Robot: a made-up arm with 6 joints.
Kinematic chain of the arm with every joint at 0, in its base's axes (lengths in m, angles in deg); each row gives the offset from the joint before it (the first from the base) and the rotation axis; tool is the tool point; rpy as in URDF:
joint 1: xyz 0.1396 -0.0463 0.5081 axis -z
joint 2: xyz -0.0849 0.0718 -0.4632 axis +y
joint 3: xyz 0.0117 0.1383 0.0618 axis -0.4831 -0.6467 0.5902
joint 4: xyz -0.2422 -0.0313 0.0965 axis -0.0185 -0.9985 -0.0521
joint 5: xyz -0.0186 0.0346 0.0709 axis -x
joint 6: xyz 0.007 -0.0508 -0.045 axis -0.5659 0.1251 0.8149
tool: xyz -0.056 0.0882 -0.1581 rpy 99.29 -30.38 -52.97
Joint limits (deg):
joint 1: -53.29..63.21
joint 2: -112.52..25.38
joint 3: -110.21..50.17
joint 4: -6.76..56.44
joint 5: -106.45..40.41
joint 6: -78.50..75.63
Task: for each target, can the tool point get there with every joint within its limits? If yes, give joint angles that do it. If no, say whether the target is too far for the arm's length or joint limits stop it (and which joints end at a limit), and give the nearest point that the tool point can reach.
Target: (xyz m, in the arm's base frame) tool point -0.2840 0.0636 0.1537
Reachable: yes | joints -32.38 -51.06 -78.12 26.60 13.56 -21.54
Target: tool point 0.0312 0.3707 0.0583
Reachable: yes | joints 28.46 -53.64 -69.85 50.20 1.93 15.05
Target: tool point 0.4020 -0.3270 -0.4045
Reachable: no: joint limits stop it (at a limit: joint 1, joint 2, joint 3, joint 4, joint 5) | nearest point 0.3650 -0.1207 -0.3127 | short by 0.229 m
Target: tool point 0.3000 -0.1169 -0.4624
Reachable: no: joint limits stop it (at a limit: joint 1, joint 2, joint 3, joint 4, joint 5) | nearest point 0.3076 -0.0654 -0.3799 | short by 0.098 m
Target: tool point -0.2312 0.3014 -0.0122
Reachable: yes | joints 0.53 -94.27 -88.34 16.73 1.48 -2.95
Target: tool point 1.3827 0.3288 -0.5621
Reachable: no: too far | nearest point 0.5001 0.2372 -0.3110 | short by 0.922 m
